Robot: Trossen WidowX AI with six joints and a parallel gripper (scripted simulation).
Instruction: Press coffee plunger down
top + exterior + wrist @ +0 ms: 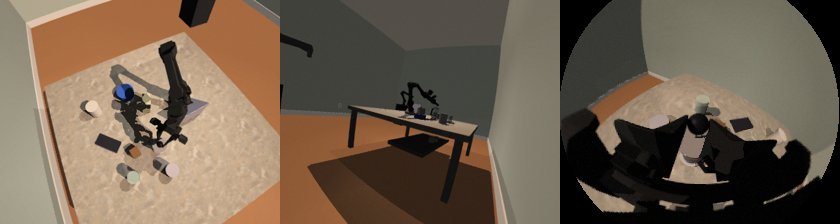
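Now: gripper tip 2 cm past the coffee press, 3 cm to the left of it and 9 cm above it. Also, from my gripper tip: yellow-green box: 8 cm behind, 29 cm to the right, 14 cm below; then pale green cylinder: 18 cm ahead, 7 cm to the left, 15 cm below; then dark flat slab: 24 cm ahead, 17 cm to the right, 19 cm below.
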